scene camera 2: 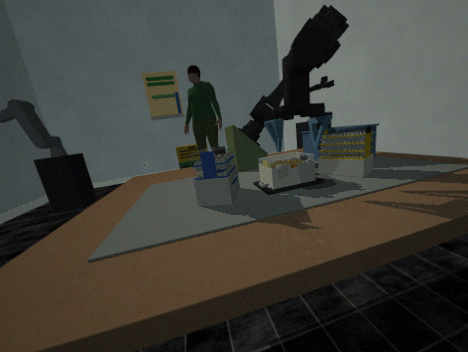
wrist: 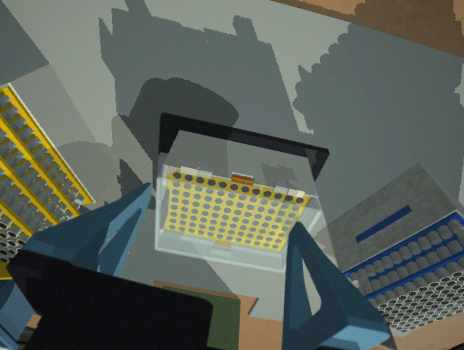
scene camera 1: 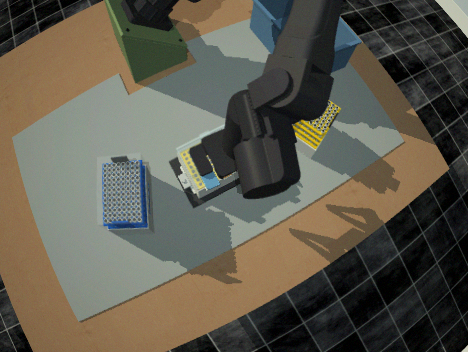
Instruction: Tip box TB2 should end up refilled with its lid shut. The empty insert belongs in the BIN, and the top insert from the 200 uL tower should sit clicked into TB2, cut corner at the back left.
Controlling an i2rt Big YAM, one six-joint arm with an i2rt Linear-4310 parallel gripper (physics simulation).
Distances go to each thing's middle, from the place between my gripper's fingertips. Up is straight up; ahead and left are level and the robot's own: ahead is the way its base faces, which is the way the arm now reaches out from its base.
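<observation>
Blue bin point(scene camera 1: 267, 28): 30 mm below my hand, 240 mm behind it, 310 mm to the left of it.
</observation>
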